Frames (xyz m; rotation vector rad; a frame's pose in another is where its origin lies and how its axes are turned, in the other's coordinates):
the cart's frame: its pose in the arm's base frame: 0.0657 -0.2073 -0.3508 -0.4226 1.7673 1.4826
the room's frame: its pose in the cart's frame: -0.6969 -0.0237 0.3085 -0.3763 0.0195 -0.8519
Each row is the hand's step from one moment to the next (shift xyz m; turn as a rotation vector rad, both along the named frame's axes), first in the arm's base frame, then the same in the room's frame.
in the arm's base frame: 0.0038 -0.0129 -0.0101 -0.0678 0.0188 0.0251
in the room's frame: 0.0095 -0.0027 -0.0136 -0.0317 0.0644 0.0207
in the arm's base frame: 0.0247 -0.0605 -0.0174 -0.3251 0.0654 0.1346
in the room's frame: 0.0157 -0.0229 -0.0616 -0.1681 0.3068 0.0755
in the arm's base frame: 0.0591 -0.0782 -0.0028 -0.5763 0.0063 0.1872
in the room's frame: 0.0042 -0.0590 -0.0782 -0.2553 0.5492 0.0207
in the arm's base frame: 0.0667 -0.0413 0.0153 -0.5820 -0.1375 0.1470
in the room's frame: -0.0101 -0.0684 -0.0401 -0.2269 0.5585 -0.1258
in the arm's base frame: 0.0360 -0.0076 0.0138 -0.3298 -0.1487 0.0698
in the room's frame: -0.0098 -0.0375 -0.0066 -0.1205 0.3175 -0.1429
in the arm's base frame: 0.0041 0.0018 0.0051 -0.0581 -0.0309 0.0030
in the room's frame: -0.0044 -0.0047 0.0022 -0.0124 0.0570 -0.0306
